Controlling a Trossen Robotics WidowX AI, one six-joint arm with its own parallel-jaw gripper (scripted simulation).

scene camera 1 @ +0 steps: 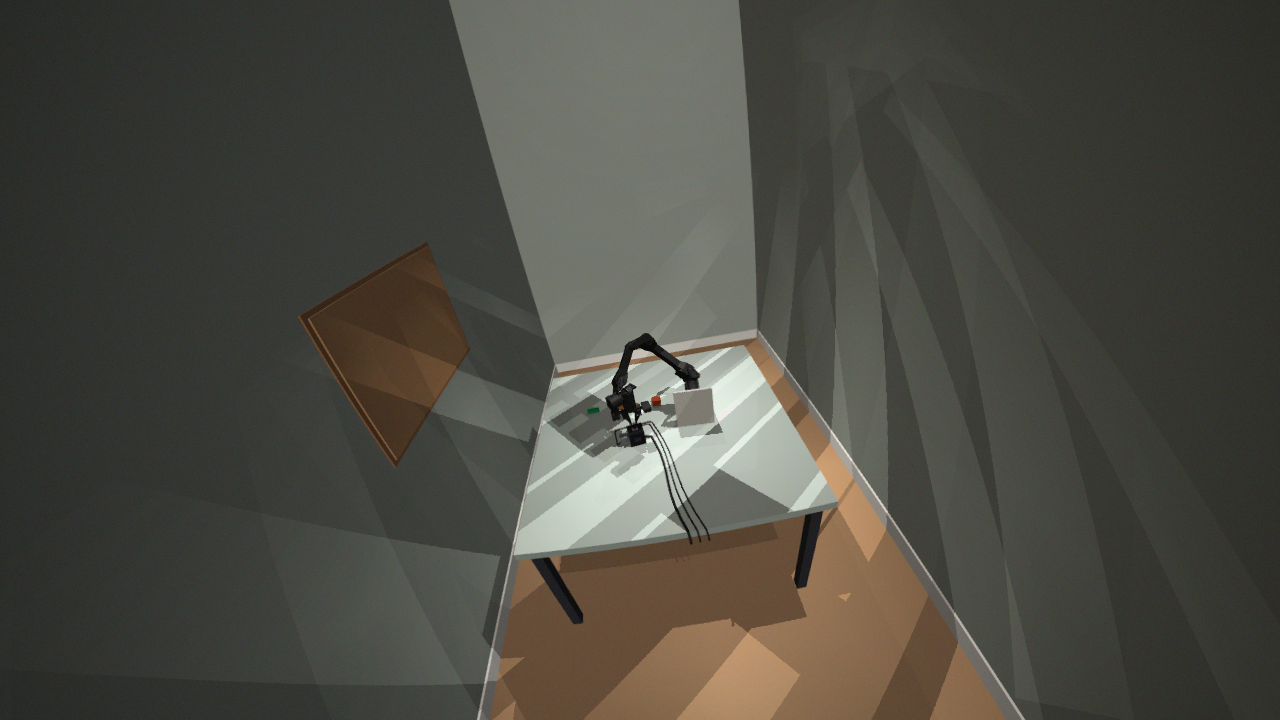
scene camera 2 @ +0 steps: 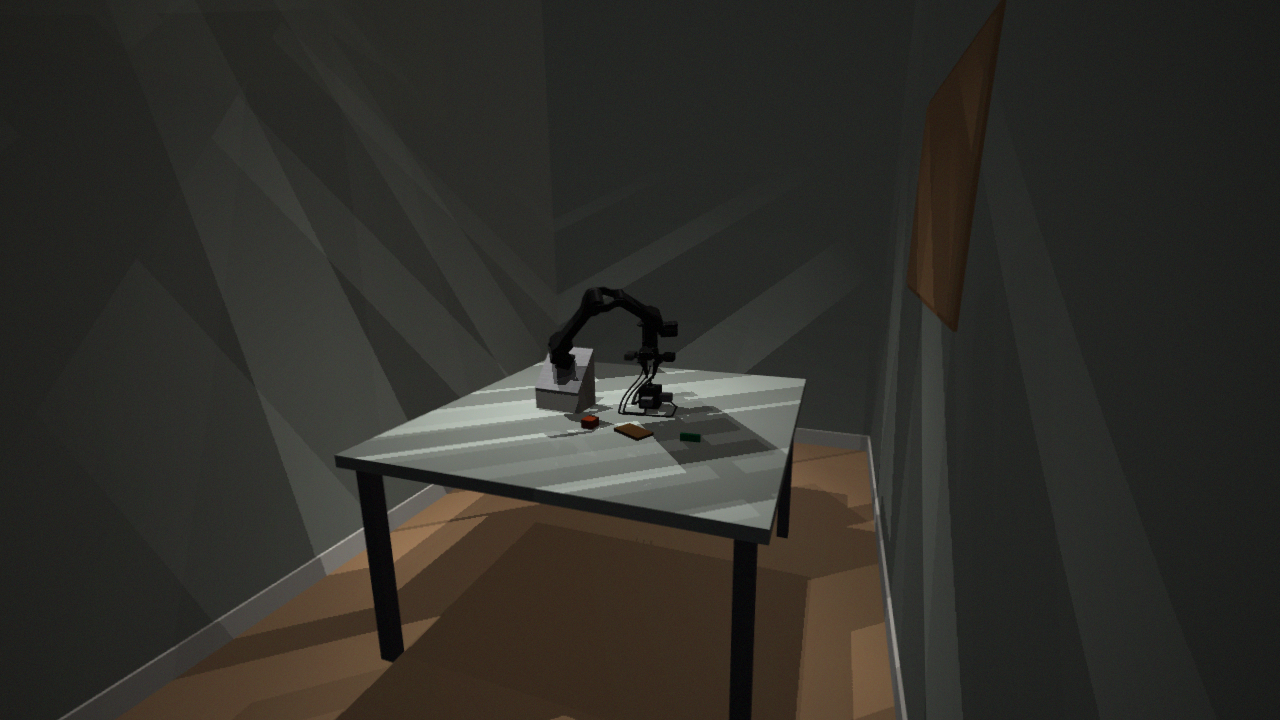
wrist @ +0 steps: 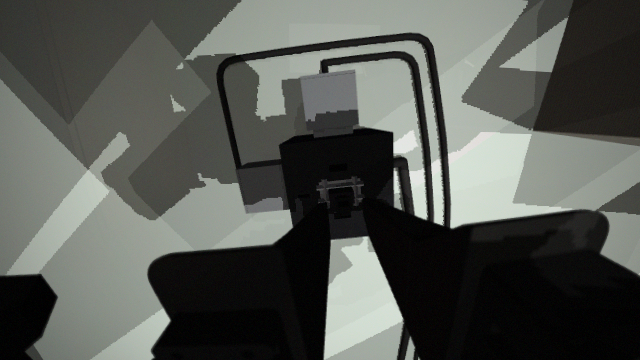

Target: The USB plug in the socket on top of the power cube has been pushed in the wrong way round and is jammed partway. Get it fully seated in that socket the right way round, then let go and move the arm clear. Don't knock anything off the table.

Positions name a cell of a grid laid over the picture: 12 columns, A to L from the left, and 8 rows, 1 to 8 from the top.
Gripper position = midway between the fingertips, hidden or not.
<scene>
In view: the gripper (scene camera 2: G5).
The gripper also shows in the wrist view (wrist: G5).
</scene>
